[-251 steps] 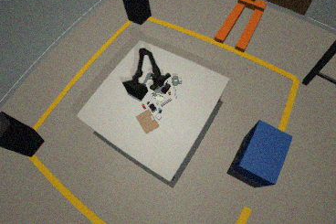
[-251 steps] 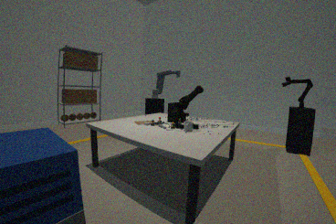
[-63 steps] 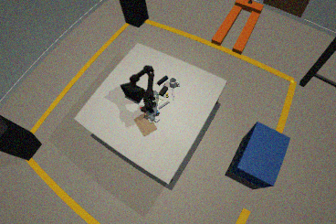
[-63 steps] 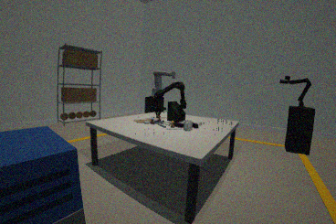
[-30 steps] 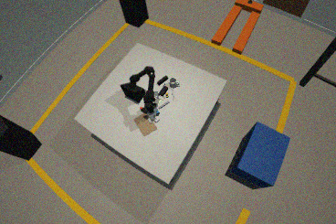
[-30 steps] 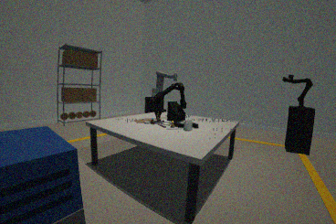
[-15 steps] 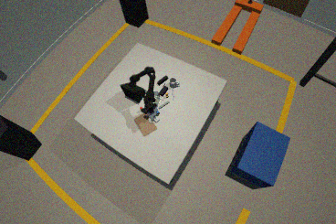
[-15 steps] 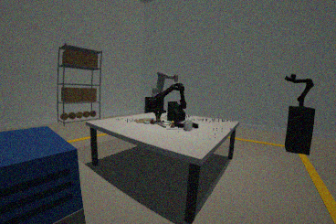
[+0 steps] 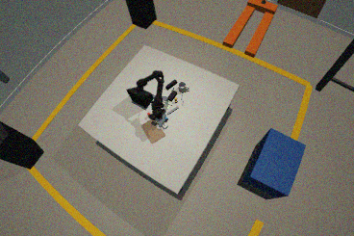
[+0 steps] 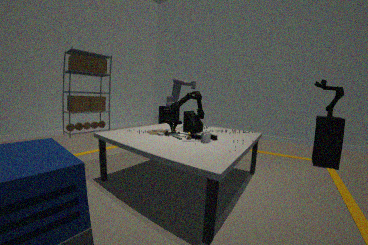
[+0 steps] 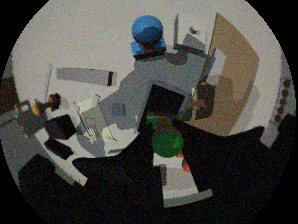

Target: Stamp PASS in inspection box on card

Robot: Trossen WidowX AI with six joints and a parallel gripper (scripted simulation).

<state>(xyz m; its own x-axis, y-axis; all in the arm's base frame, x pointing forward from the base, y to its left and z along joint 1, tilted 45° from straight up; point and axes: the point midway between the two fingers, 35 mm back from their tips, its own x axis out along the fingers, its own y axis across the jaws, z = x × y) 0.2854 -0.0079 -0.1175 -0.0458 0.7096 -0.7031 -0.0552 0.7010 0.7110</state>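
My gripper tip is right at the green stamp. Round my gripper tip: blue stamp 90 mm ahead, 20 mm below, 10 mm to the left; then light cylinder 80 mm behind, 50 mm to the left, 30 mm below; then dark ink pad 30 mm below.
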